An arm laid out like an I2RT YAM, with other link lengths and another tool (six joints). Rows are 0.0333 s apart.
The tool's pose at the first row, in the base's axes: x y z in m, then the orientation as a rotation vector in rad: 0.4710 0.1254 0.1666 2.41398 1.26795 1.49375
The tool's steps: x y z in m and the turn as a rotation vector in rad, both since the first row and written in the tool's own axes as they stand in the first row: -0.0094 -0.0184 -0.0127 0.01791 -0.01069 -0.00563; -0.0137 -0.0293 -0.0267 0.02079 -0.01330 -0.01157; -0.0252 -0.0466 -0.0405 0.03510 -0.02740 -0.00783; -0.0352 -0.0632 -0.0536 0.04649 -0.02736 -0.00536; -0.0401 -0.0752 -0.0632 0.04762 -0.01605 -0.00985; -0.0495 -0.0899 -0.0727 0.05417 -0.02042 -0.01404; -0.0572 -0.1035 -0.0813 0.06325 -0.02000 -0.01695; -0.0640 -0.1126 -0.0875 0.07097 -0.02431 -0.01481; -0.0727 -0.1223 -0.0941 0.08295 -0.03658 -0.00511; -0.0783 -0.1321 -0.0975 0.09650 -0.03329 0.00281; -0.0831 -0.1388 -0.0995 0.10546 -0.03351 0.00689; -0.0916 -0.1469 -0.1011 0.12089 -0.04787 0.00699; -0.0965 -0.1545 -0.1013 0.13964 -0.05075 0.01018; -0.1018 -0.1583 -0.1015 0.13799 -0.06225 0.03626
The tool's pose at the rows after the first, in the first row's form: 0.4481 0.1269 0.1589 2.42391 1.29055 1.47242; 0.4298 0.1263 0.1587 2.42080 1.29909 1.46646; 0.4063 0.1253 0.1505 2.43918 1.30765 1.44343; 0.3840 0.1251 0.1433 2.44850 1.31723 1.44070; 0.3683 0.1264 0.1399 2.43983 1.32528 1.45520; 0.3501 0.1266 0.1320 2.44133 1.33559 1.44601; 0.3336 0.1275 0.1253 -2.44311 -1.34804 -1.44284; 0.3219 0.1269 0.1198 -2.44348 -1.34870 -1.43008; 0.3091 0.1253 0.1130 -2.45152 -1.34140 -1.40331; 0.2993 0.1270 0.1066 -2.44170 -1.33509 -1.39158; 0.2926 0.1276 0.1014 -2.43737 -1.33286 -1.38157; 0.2847 0.1269 0.0926 -2.44240 -1.34054 -1.35108; 0.2788 0.1287 0.0860 -2.43415 -1.34349 -1.32877; 0.2752 0.1277 0.0806 -2.45340 -1.30782 -1.31368
